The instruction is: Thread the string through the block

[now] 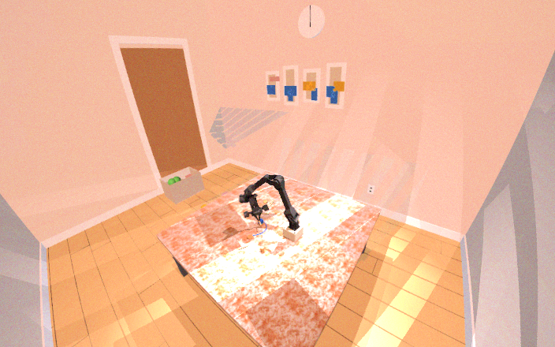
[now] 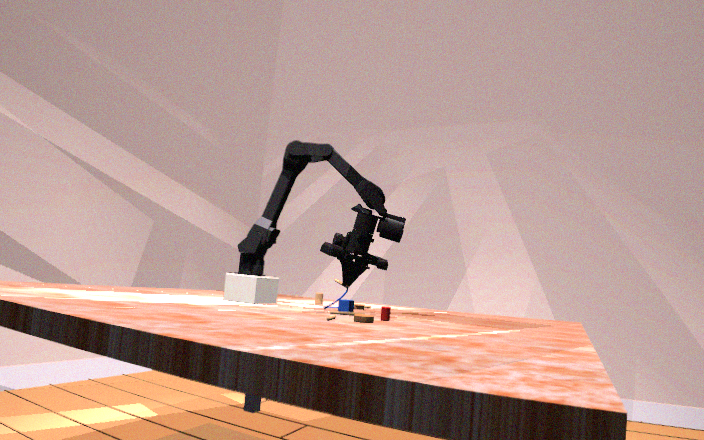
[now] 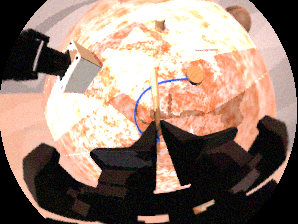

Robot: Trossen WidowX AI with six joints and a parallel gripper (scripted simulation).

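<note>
Right now my gripper tip is 30 mm past the round button, 120 mm to the right of it and 60 mm above it. Round my gripper tip: red cylinder: 200 mm ahead, 150 mm to the right, 50 mm below; then thin wooden stick: 10 mm behind, 10 mm to the left; then tan block: 180 mm behind, 140 mm to the left, 50 mm below.
</note>
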